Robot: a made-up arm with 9 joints. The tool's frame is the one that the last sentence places.
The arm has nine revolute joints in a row. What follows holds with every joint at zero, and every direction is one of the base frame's.
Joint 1 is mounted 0.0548 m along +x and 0.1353 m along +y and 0.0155 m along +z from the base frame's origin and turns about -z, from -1.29 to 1.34 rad.
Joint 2 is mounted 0.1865 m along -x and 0.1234 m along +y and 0.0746 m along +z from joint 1 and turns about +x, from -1.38 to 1.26 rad.
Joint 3 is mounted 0.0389 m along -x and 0.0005 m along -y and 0.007 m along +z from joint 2 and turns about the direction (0.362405, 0.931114, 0.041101), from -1.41 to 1.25 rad.
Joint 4 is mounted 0.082 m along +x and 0.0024 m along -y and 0.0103 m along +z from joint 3 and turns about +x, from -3.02 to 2.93 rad.
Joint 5 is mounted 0.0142 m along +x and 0.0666 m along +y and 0.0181 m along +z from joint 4 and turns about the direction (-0.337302, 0.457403, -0.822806), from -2.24 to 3.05 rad.
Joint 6 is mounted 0.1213 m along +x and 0.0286 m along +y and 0.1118 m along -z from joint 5 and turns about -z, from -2.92 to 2.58 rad.
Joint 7 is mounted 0.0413 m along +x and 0.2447 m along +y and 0.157 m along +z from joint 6 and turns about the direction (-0.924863, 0.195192, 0.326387), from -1.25 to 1.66 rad.
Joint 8 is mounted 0.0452 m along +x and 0.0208 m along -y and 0.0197 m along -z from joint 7 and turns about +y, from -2.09 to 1.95 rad.
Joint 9 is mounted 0.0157 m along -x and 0.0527 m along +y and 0.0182 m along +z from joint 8 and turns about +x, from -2.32 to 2.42 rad.
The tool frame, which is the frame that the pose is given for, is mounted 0.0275 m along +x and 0.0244 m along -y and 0.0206 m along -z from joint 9; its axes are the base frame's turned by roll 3.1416, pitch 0 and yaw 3.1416 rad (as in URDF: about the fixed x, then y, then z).
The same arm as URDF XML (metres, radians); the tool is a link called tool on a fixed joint. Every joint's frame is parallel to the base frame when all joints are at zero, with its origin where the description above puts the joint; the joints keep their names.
<robot name="arm">
<joint name="tool_fixed" type="fixed"><parent link="link9"/><child link="tool"/><origin xyz="0.0275 -0.0244 -0.0206" rpy="-3.1416 0 -3.1416"/></joint>
<joint name="joint 9" type="revolute"><parent link="link8"/><child link="link9"/><origin xyz="-0.0157 0.0527 0.0182"/><axis xyz="1 0 0"/><limit lower="-2.32" upper="2.42"/></joint>
<joint name="joint 8" type="revolute"><parent link="link7"/><child link="link8"/><origin xyz="0.0452 -0.0208 -0.0197"/><axis xyz="0 1 0"/><limit lower="-2.09" upper="1.95"/></joint>
<joint name="joint 7" type="revolute"><parent link="link6"/><child link="link7"/><origin xyz="0.0413 0.2447 0.157"/><axis xyz="-0.924863 0.195192 0.326387"/><limit lower="-1.25" upper="1.66"/></joint>
<joint name="joint 6" type="revolute"><parent link="link5"/><child link="link6"/><origin xyz="0.1213 0.0286 -0.1118"/><axis xyz="0 0 -1"/><limit lower="-2.92" upper="2.58"/></joint>
<joint name="joint 5" type="revolute"><parent link="link4"/><child link="link5"/><origin xyz="0.0142 0.0666 0.0181"/><axis xyz="-0.337302 0.457403 -0.822806"/><limit lower="-2.24" upper="3.05"/></joint>
<joint name="joint 4" type="revolute"><parent link="link3"/><child link="link4"/><origin xyz="0.082 -0.0024 0.0103"/><axis xyz="1 0 0"/><limit lower="-3.02" upper="2.93"/></joint>
<joint name="joint 3" type="revolute"><parent link="link2"/><child link="link3"/><origin xyz="-0.0389 -0.0005 0.007"/><axis xyz="0.362405 0.931114 0.041101"/><limit lower="-1.41" upper="1.25"/></joint>
<joint name="joint 2" type="revolute"><parent link="link1"/><child link="link2"/><origin xyz="-0.1865 0.1234 0.0746"/><axis xyz="1 0 0"/><limit lower="-1.38" upper="1.26"/></joint>
<joint name="joint 1" type="revolute"><parent link="base_link"/><child link="link1"/><origin xyz="0.0548 0.1353 0.0155"/><axis xyz="0 0 -1"/><limit lower="-1.29" upper="1.34"/></joint>
<link name="base_link"/>
<link name="link1"/>
<link name="link2"/>
<link name="link3"/>
<link name="link4"/>
<link name="link5"/>
<link name="link6"/>
<link name="link7"/>
<link name="link8"/>
<link name="link9"/>
<link name="tool"/>
</robot>

